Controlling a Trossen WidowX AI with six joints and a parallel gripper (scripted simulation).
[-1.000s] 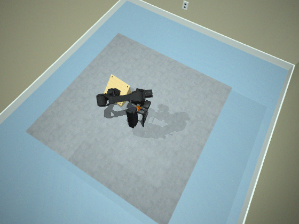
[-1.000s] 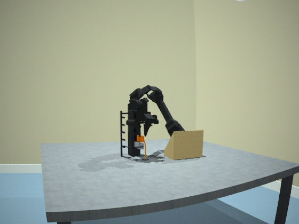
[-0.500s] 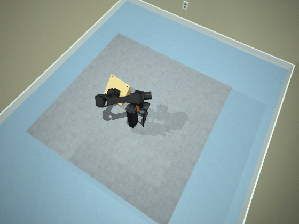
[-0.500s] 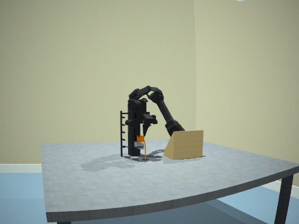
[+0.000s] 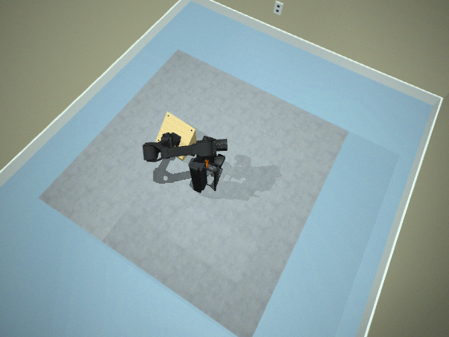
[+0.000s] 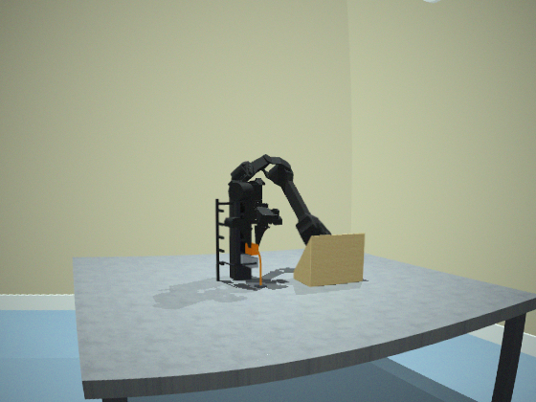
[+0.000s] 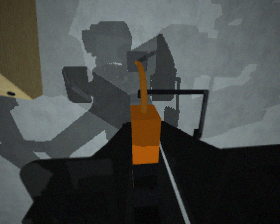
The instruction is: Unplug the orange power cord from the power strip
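Right now my gripper tip is 1 cm short of the orange plug and 3 cm to the left of it.
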